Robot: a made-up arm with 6 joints. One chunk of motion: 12 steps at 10 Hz.
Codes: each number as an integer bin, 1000 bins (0 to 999) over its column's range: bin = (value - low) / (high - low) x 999, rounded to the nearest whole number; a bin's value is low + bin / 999 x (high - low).
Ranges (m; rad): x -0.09..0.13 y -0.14..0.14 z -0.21..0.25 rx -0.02..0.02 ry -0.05..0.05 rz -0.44..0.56
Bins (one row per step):
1: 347 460 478 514 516 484
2: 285 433 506 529 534 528
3: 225 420 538 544 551 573
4: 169 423 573 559 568 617
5: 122 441 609 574 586 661
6: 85 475 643 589 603 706
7: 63 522 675 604 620 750
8: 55 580 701 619 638 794
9: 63 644 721 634 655 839
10: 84 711 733 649 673 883
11: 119 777 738 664 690 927
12: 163 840 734 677 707 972
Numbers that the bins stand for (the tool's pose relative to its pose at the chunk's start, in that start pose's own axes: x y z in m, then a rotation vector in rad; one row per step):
1: -0.0136 -0.0111 0.0101 0.0006 0.0017 0.0445
2: -0.0272 -0.0186 0.0230 0.0012 0.0035 0.0885
3: -0.0405 -0.0223 0.0377 0.0018 0.0052 0.1336
4: -0.0528 -0.0214 0.0538 0.0024 0.0069 0.1776
5: -0.0631 -0.0164 0.0704 0.0030 0.0087 0.2217
6: -0.0713 -0.0069 0.0861 0.0036 0.0104 0.2667
7: -0.0761 0.0063 0.1008 0.0042 0.0121 0.3108
8: -0.0779 0.0226 0.1128 0.0048 0.0139 0.3548
9: -0.0761 0.0405 0.1220 0.0054 0.0156 0.3998
10: -0.0715 0.0593 0.1275 0.0060 0.0174 0.4439
11: -0.0638 0.0778 0.1298 0.0066 0.0191 0.4879
12: -0.0541 0.0954 0.1280 0.0071 0.0208 0.5330

